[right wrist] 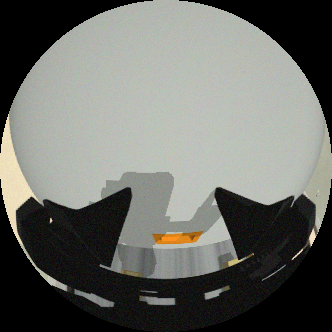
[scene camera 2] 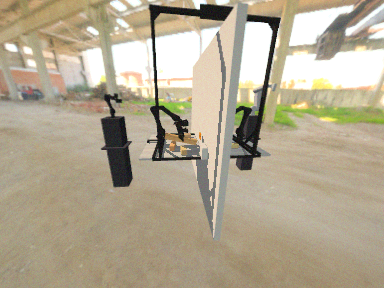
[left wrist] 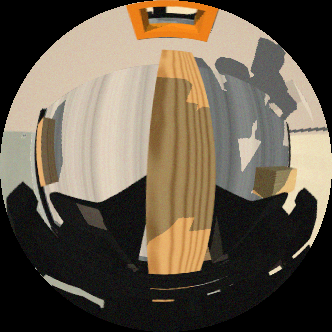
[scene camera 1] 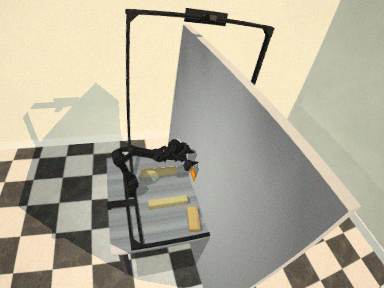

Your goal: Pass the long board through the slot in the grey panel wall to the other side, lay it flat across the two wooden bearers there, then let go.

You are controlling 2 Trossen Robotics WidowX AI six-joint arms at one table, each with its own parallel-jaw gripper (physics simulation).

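Pixels of known places: left gripper, between the fingertips: [scene camera 2: 183,140] [left wrist: 172,178]; right gripper, between the fingertips: [right wrist: 174,192] [scene camera 1: 196,157]; left arm's base, origin of its link: [left wrist: 147,272]; right arm's base, origin of its link: [scene camera 2: 239,141] [scene camera 1: 130,193].
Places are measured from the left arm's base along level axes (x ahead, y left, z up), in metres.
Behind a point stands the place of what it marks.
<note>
The long board [scene camera 2: 190,141] @(x 0.324, y -0.065, z 0.027 m) [left wrist: 180,125] @(x 0.286, y -0.047, z 0.065 m) is held in my left gripper [left wrist: 172,178] @(x 0.249, y -0.045, z 0.028 m), which is shut on it. In scene camera 2 it slopes down toward the panel wall [scene camera 1: 240,150] @(x 0.482, y 0.322, z 0.652 m) [scene camera 2: 209,90] @(x 0.432, y -0.346, z 0.537 m) [right wrist: 165,100] @(x 0.482, y -0.055, z 0.312 m). Its far end is below the orange-rimmed slot [scene camera 1: 193,174] @(x 0.474, y -0.052, z 0.060 m) [scene camera 2: 200,135] @(x 0.442, y -0.010, z 0.077 m) [left wrist: 172,33] @(x 0.431, y -0.045, z 0.054 m) [right wrist: 177,240] @(x 0.480, y -0.041, z 0.059 m), outside the opening. My right gripper [scene camera 1: 195,157] @(x 0.484, y -0.051, z 0.234 m) [right wrist: 174,192] @(x 0.484, y -0.051, z 0.234 m) is open and empty on the other side, above and near the slot. Two wooden bearers there, one bearer [scene camera 1: 159,172] @(x 0.697, y -0.136, z 0.021 m) by the arm and another bearer [scene camera 1: 168,202] @(x 0.686, y 0.122, z 0.025 m) farther down the picture, lie apart on the table.
A wooden block [scene camera 1: 193,218] @(x 0.558, y 0.260, z 0.019 m) lies by the wall on the bearers' side. On the left arm's side, a block [left wrist: 48,150] @(x 0.285, y 0.226, z -0.001 m) and another block [left wrist: 275,181] @(x 0.241, y -0.200, z 0.031 m) stand on either side of the board. A black frame [scene camera 1: 128,90] @(x 0.884, y -0.343, z 0.559 m) [scene camera 2: 154,65] @(x 0.026, y -0.379, z 0.688 m) rises around the table.
</note>
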